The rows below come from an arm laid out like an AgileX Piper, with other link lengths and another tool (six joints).
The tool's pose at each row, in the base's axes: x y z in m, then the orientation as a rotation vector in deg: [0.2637 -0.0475 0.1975 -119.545 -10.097 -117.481]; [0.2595 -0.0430 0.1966 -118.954 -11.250 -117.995]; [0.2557 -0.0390 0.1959 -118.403 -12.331 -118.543]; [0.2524 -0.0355 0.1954 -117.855 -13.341 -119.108]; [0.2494 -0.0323 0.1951 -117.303 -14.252 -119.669]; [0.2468 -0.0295 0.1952 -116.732 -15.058 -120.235]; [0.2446 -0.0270 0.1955 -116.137 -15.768 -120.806]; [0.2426 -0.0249 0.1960 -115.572 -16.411 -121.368]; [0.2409 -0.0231 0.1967 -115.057 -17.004 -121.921]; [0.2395 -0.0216 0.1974 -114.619 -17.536 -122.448]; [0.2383 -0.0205 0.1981 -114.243 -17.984 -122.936]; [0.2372 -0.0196 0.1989 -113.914 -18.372 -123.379]
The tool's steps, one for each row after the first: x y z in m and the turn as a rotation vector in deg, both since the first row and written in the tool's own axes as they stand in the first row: [-0.0013 -0.0053 -0.0030 0.557 0.443 -0.624]; [-0.0023 -0.0100 -0.0058 1.036 0.885 -1.251]; [-0.0031 -0.0141 -0.0082 1.468 1.337 -1.858]; [-0.0037 -0.0179 -0.0104 1.856 1.796 -2.413]; [-0.0038 -0.0212 -0.0122 2.202 2.275 -2.913]; [-0.0037 -0.0242 -0.0138 2.514 2.774 -3.358]; [-0.0034 -0.0267 -0.0153 2.783 3.259 -3.778]; [-0.0029 -0.0289 -0.0165 3.006 3.717 -4.190]; [-0.0023 -0.0307 -0.0175 3.173 4.128 -4.588]; [-0.0017 -0.0321 -0.0184 3.291 4.495 -4.945]; [-0.0010 -0.0333 -0.0193 3.382 4.824 -5.265]
